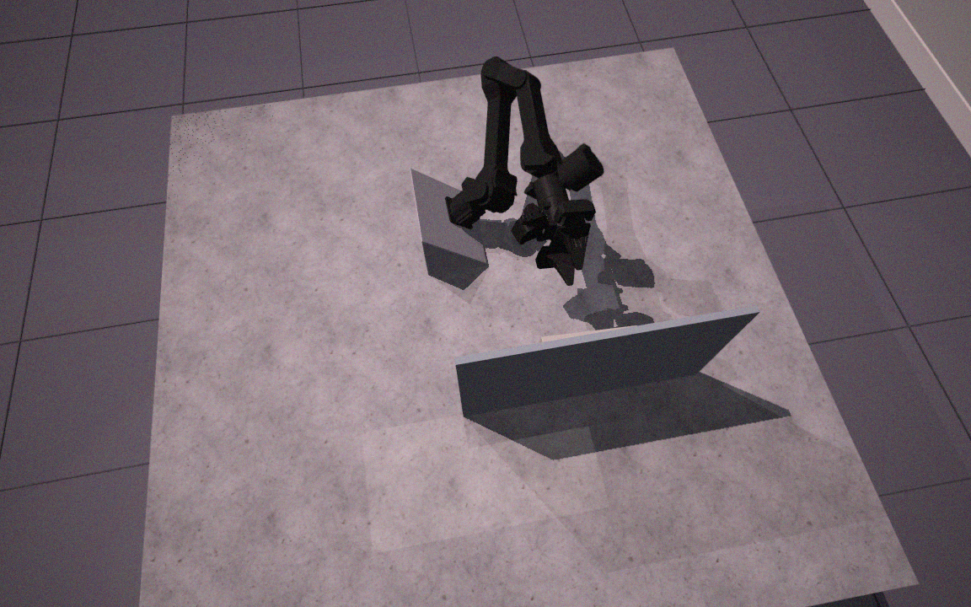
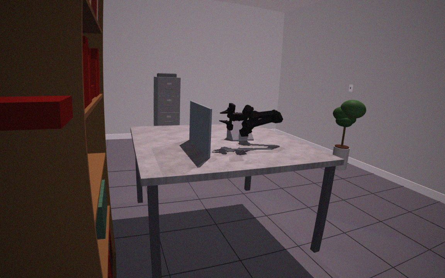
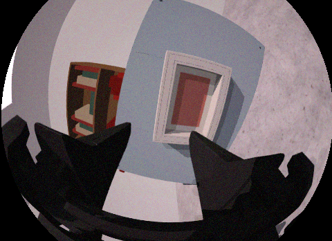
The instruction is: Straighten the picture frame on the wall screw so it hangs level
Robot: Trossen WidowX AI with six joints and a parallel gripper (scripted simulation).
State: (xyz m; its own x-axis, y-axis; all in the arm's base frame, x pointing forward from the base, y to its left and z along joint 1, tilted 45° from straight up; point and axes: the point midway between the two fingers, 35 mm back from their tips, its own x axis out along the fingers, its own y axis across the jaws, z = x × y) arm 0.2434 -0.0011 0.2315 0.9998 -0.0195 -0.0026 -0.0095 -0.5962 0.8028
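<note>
My gripper tip is now 130 mm short of the picture frame, 50 mm above it and 10 mm to the left of it. Also, from my gripper tip: wall panel (140 mm ahead, 60 mm below).
</note>
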